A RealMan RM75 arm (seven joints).
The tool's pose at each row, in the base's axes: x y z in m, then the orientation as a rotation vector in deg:
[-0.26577, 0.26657, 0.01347, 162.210, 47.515, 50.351]
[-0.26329, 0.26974, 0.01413, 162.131, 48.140, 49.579]
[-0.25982, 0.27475, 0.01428, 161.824, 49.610, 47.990]
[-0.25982, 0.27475, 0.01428, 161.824, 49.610, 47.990]
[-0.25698, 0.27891, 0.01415, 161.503, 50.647, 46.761]
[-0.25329, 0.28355, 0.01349, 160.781, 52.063, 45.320]
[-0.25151, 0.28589, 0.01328, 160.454, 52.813, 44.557]
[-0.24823, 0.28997, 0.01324, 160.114, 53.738, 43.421]
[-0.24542, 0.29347, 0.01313, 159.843, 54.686, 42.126]
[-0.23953, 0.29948, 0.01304, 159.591, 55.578, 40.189]
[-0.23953, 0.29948, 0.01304, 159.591, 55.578, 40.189]
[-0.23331, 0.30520, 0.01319, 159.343, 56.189, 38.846]
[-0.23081, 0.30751, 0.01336, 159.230, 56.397, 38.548]
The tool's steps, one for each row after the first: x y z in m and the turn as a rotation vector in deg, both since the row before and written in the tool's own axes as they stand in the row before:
[0.00368, -0.00138, 0.00109, 0.140, -0.466, -0.437]
[0.00509, -0.00254, 0.00220, 0.262, -0.948, -1.055]
[0.00000, 0.00000, 0.00000, 0.000, 0.000, 0.000]
[0.00414, -0.00210, 0.00196, 0.106, -0.747, -0.797]
[0.00480, -0.00212, 0.00284, -0.062, -0.882, -1.187]
[0.00246, -0.00104, 0.00124, 0.024, -0.460, -0.605]
[0.00460, -0.00159, 0.00194, 0.088, -0.692, -0.737]
[0.00394, -0.00133, 0.00168, 0.167, -0.787, -0.733]
[0.00761, -0.00158, 0.00322, 0.173, -1.223, -0.751]
[0.00000, 0.00000, 0.00000, 0.000, 0.000, 0.000]
[0.00784, -0.00099, 0.00299, 0.069, -0.857, -0.546]
[0.00322, -0.00035, 0.00106, -0.001, -0.188, -0.184]

